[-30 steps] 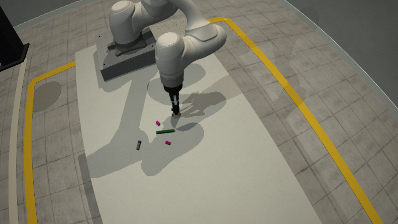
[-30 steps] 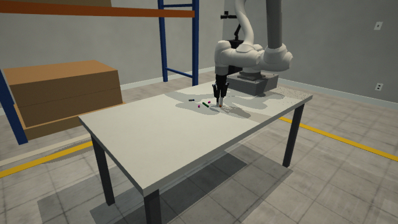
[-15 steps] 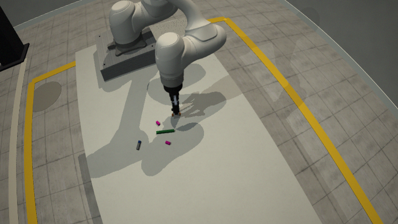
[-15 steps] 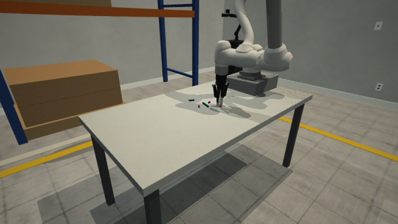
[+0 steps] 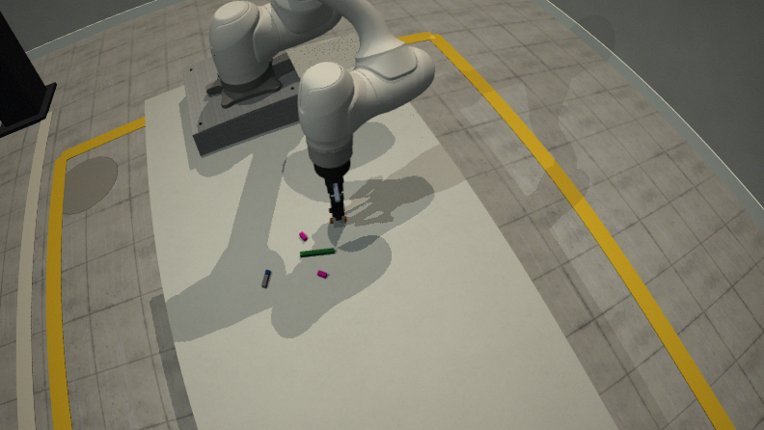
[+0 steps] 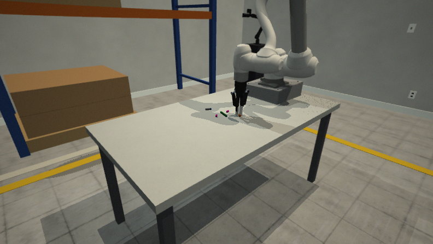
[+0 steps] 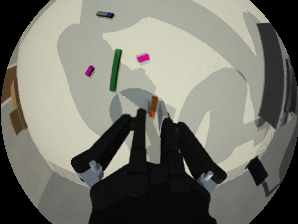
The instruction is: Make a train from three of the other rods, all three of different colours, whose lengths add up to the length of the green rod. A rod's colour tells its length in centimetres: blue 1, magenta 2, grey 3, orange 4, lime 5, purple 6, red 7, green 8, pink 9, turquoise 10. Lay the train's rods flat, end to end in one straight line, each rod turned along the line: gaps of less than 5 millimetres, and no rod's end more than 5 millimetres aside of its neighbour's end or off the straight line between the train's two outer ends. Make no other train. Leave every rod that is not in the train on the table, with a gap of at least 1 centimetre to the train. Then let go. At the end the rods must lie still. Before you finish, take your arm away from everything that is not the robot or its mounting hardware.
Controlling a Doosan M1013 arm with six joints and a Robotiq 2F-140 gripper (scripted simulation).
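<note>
The orange rod is 30 mm below my hand. Round my hand: grey rod: 210 mm to the right, 100 mm ahead, 30 mm below; green rod: 70 mm to the right, 70 mm ahead, 30 mm below; small blue rod: 200 mm to the right, 90 mm ahead, 30 mm below.
</note>
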